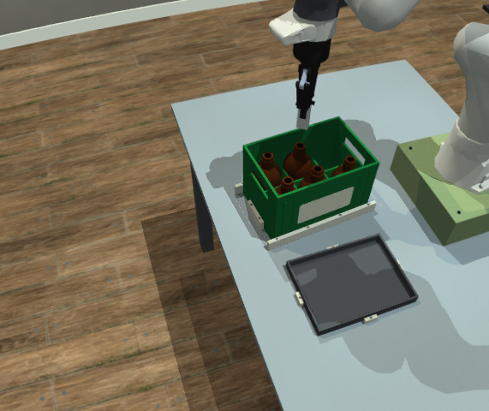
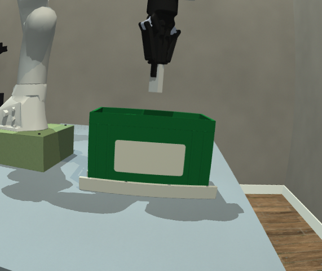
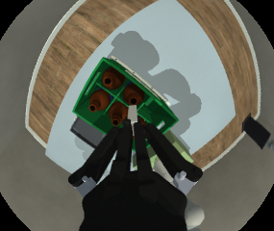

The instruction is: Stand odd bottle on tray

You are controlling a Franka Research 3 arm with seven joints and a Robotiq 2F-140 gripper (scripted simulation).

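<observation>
Now: the green crate 170 mm below my hand, 40 mm to the left of it and 10 mm behind it. The rest, counted from my hand: dark tray 310 mm to the left, 240 mm below, 30 mm behind; then bottle 170 mm below.
</observation>
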